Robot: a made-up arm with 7 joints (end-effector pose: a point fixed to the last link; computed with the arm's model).
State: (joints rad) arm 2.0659 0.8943 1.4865 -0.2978 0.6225 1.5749 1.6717
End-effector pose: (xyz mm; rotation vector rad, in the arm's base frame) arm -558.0 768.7 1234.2 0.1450 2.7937 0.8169
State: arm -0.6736 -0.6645 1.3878 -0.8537 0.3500 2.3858 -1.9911
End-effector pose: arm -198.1 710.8 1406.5 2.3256 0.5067 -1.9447
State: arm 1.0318 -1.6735 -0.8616 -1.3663 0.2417 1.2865 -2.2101
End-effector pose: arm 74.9 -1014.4 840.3 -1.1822 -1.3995 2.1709
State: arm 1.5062 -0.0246 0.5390 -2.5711 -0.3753 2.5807 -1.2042
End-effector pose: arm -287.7 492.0 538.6 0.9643 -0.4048 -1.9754
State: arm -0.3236 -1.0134 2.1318 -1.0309 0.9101 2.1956 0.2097
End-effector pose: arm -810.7 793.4 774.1 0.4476 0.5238 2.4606
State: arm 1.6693 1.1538 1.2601 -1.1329 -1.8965 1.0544 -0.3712
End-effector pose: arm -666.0 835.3 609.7 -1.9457 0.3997 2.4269
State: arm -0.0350 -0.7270 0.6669 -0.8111 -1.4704 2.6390 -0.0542
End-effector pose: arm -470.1 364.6 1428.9 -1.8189 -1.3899 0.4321
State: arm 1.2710 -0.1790 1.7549 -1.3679 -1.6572 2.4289 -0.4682
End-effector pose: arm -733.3 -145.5 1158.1 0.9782 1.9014 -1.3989
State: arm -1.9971 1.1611 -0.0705 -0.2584 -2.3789 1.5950 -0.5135
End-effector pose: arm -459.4 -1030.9 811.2 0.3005 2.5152 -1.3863
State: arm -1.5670 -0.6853 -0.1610 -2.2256 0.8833 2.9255 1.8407
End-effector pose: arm -189.5 -311.6 1128.5 -0.7296 2.4154 1.2460
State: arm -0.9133 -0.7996 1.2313 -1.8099 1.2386 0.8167 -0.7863
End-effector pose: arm 455.1 610.1 925.7 1.0166 1.1579 1.8251
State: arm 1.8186 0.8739 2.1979 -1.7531 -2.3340 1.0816 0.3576
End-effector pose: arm -653.3 -68.0 1098.5 0.1068 1.2348 -2.7913
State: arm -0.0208 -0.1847 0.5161 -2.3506 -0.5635 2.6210 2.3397
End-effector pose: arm 527.8 405.5 756.6 0.8245 -0.5185 -0.4792
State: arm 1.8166 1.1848 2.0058 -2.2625 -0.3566 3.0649 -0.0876
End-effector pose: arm -596.2 -40.1 861.6 -0.8536 -1.0125 -1.2547
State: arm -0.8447 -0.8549 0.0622 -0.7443 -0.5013 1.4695 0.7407
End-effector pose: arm -320.3 458.0 1525.9 -0.3121 -1.3540 -0.6786
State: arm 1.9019 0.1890 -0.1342 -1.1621 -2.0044 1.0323 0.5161
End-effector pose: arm -108.1 767.4 1210.1 -0.9149 -0.7097 0.6359
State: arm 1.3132 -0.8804 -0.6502 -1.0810 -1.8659 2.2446 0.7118
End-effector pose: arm 236.9 -457.3 1441.1 -0.3779 -1.2331 0.0765
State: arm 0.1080 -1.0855 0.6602 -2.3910 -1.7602 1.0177 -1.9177
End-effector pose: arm 105.4 381.7 984.6 -0.8749 2.3726 0.1391
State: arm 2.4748 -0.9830 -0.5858 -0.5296 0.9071 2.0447 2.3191
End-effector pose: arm 873.7 -440.5 1293.1 -2.0732 -2.0146 -0.0999
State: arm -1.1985 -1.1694 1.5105 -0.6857 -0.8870 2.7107 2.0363
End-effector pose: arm -77.2 1161.0 815.6 0.2926 -1.6627 1.4316
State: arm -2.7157 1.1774 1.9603 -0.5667 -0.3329 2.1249 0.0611
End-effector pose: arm -802.5 -649.6 1030.4 -0.0397 -1.6527 -0.5920
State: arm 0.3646 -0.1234 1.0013 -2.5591 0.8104 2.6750 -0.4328
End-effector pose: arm 152.3 551.6 577.3 0.5689 0.6108 1.7980
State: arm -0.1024 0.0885 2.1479 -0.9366 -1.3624 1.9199 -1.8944
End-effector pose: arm -200.1 456.4 1528.0 2.4616 0.2387 -1.5621
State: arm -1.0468 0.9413 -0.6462 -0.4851 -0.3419 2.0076 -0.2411
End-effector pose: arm 444.0 -974.3 990.7 -0.2809 0.6485 -0.5907
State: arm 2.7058 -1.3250 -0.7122 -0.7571 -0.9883 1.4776 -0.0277
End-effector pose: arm 1046.5 -168.8 1058.9 1.1800 -0.2037 1.6427
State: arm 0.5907 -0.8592 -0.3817 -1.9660 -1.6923 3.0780 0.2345
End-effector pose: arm 202.5 -64.4 1180.4 -1.2560 -0.8159 1.1859
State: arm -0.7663 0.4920 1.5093 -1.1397 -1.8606 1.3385 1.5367
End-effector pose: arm 824.6 165.6 1220.6 -0.2380 -0.7892 -0.4724
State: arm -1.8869 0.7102 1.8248 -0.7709 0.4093 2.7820 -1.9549
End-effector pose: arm 143.1 -769.1 1319.3 -1.2884 -0.8530 0.6621
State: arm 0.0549 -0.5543 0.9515 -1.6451 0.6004 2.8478 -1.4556
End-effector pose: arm 2.5 539.1 1268.8 -1.0375 -0.9932 2.2867
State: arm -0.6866 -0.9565 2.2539 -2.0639 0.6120 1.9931 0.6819
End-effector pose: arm -54.6 847.4 257.4 -0.1895 0.7485 0.8358
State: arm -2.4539 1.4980 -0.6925 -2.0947 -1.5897 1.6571 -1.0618
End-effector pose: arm -499.9 161.3 -105.6 2.7127 0.4795 1.0943
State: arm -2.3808 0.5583 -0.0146 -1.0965 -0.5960 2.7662 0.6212
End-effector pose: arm -623.7 -718.5 993.9 -0.6262 -0.2257 -1.7183
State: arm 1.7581 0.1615 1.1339 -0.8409 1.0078 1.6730 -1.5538
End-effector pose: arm -495.8 286.5 1473.5 -0.6309 0.2789 -0.9849
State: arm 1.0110 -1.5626 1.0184 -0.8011 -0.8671 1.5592 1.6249
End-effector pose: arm -969.1 -724.2 709.2 1.7830 -1.8799 1.1335
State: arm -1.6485 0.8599 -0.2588 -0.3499 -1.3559 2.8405 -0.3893
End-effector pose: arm -7.6 -955.0 1071.3 -0.9879 1.4179 -0.3392
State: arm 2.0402 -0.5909 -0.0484 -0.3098 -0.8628 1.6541 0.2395
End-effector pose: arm 250.2 -526.1 1546.6 1.0502 -1.1557 1.5041
